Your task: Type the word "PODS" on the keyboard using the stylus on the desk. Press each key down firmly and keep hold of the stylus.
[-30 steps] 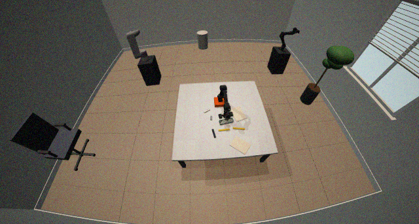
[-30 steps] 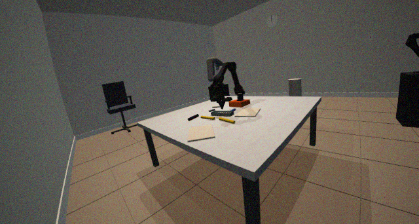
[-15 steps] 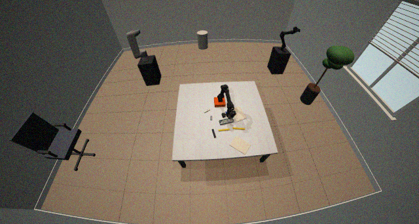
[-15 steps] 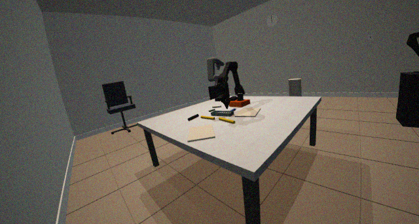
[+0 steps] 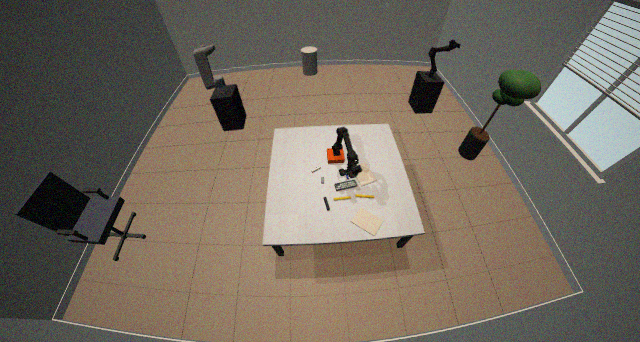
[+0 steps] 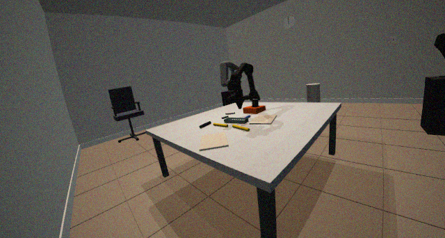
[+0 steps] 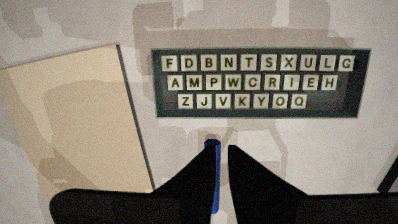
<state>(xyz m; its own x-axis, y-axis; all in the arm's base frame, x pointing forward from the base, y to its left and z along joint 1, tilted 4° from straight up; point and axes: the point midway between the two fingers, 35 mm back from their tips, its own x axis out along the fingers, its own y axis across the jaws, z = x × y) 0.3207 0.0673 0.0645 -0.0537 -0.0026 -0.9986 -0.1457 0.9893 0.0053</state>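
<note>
My gripper tip is now 12 cm past the blue stylus, 9 cm above it and 1 cm to the left of it. The rest, counted from my gripper tip: tan pad: 39 cm ahead, 10 cm below, 9 cm to the left; then black rod: 22 cm to the right, 19 cm ahead, 9 cm below.
</note>
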